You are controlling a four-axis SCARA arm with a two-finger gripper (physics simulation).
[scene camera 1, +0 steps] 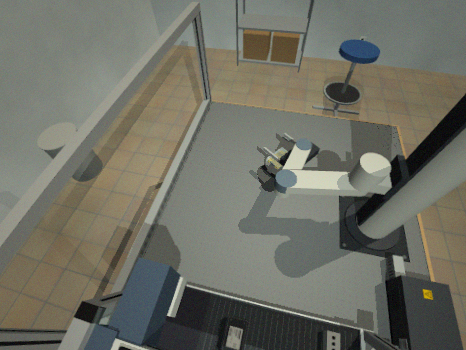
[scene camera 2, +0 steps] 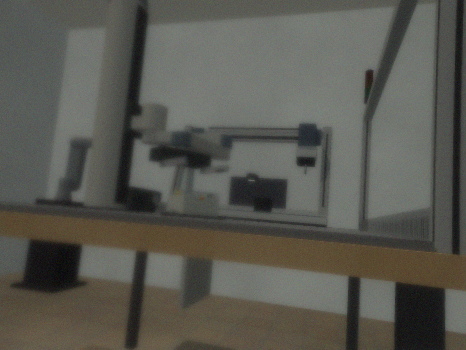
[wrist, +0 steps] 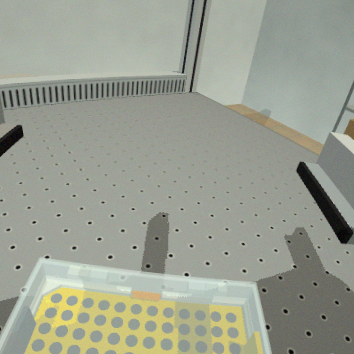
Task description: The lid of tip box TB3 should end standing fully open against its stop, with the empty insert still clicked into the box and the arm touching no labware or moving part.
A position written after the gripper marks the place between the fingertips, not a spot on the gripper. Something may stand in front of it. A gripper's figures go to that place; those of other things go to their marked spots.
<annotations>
The gripper (wrist: pixel 164 128): 0.11 m from the lens. A clear lid (wrist: pixel 61 299) is 0.15 m from the lens.
</annotations>
